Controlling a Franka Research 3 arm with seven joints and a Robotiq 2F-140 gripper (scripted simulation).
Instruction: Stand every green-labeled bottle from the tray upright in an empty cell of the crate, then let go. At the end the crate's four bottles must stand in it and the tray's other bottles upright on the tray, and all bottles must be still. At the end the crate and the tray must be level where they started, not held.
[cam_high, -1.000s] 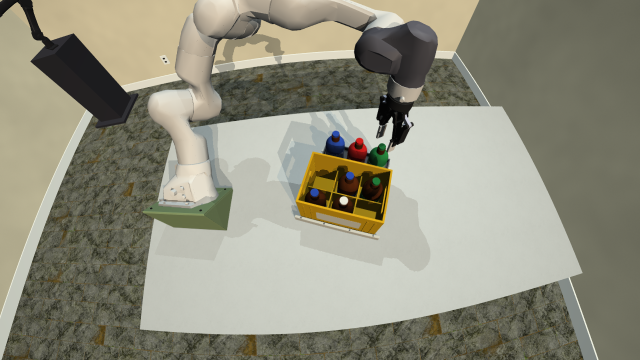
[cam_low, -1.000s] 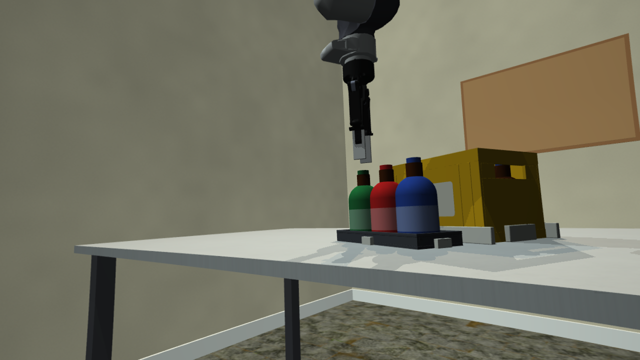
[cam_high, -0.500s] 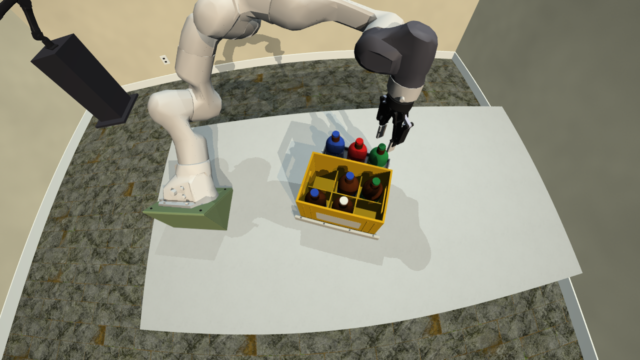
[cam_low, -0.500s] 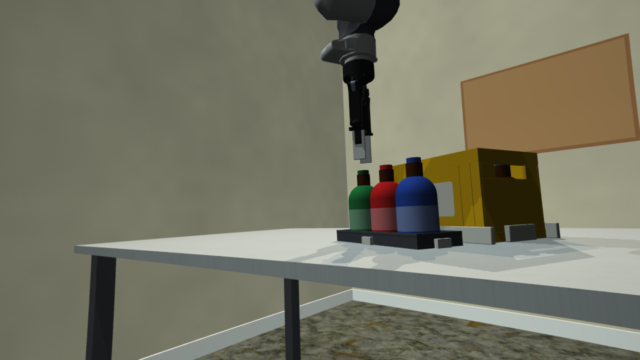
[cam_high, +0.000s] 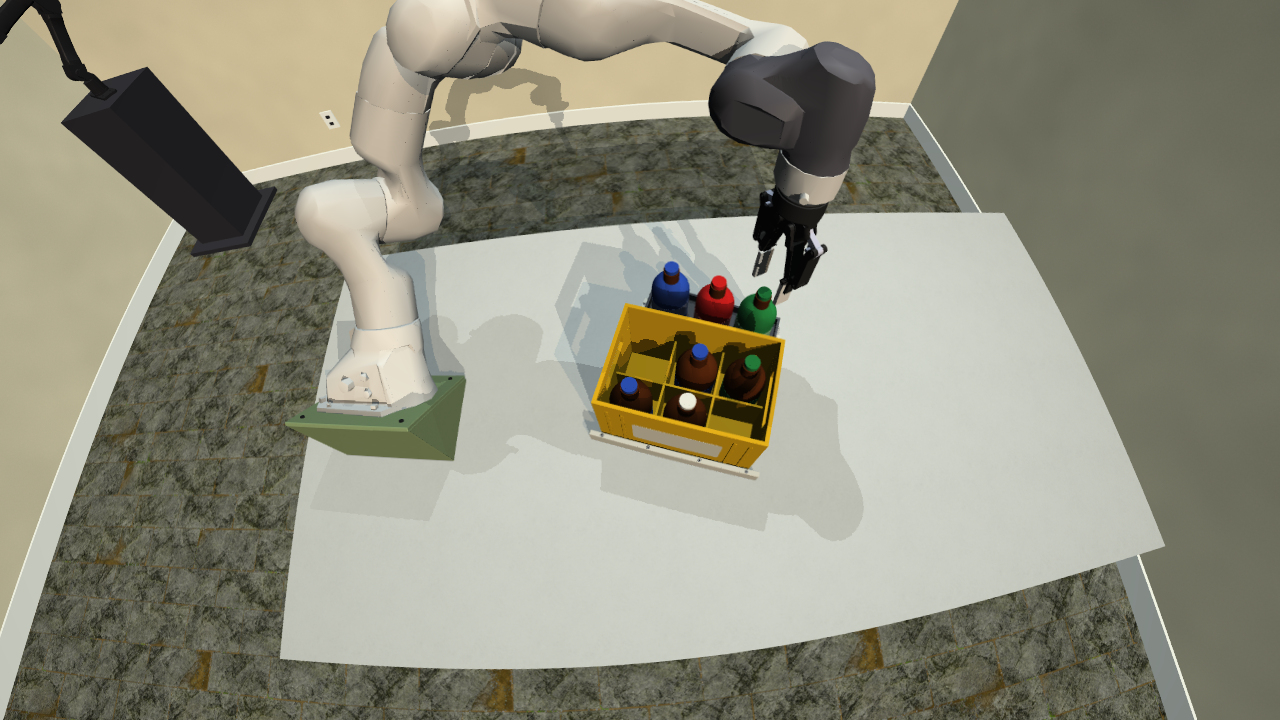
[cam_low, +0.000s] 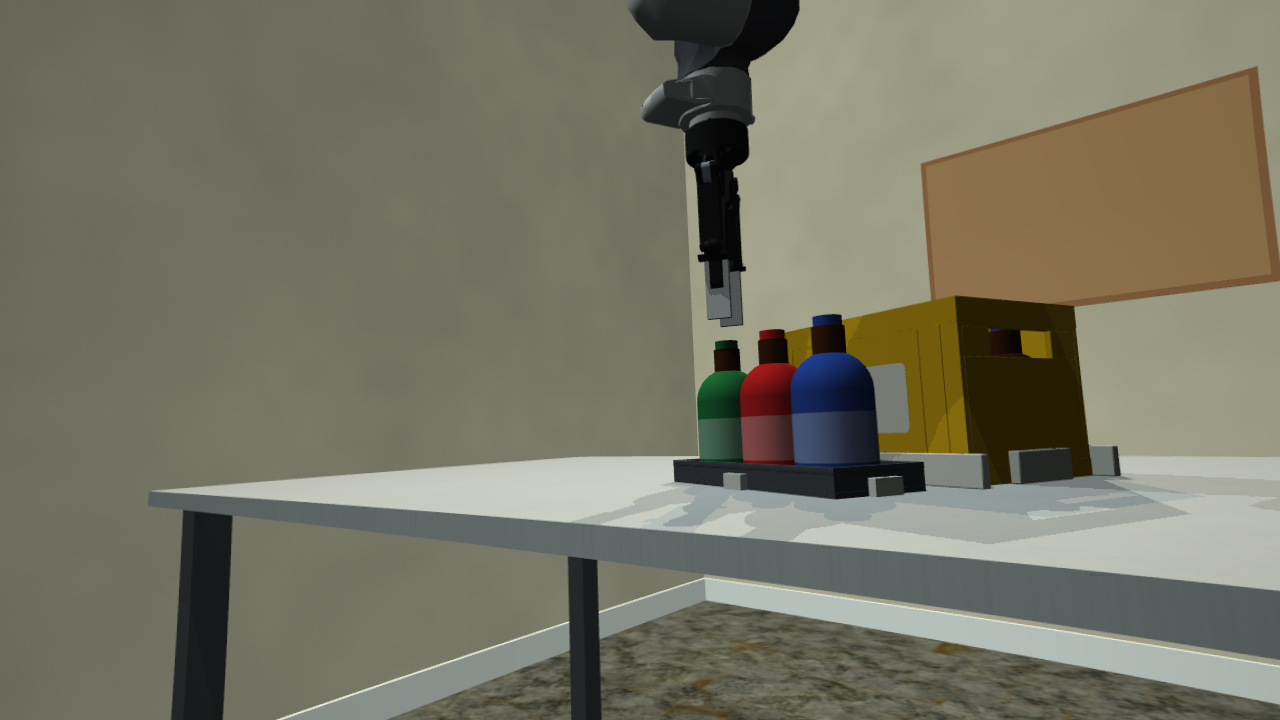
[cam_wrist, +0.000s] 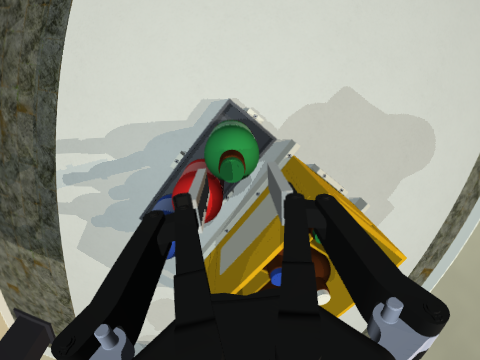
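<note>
Right now the green-labeled bottle is 130 mm below my hand. From my hand the other things lie so: blue-labeled bottle: 160 mm behind, 70 mm to the left, 130 mm below; red bottle: 80 mm behind, 30 mm to the left, 130 mm below; dark tray: 80 mm behind, 30 mm to the left, 200 mm below.
</note>
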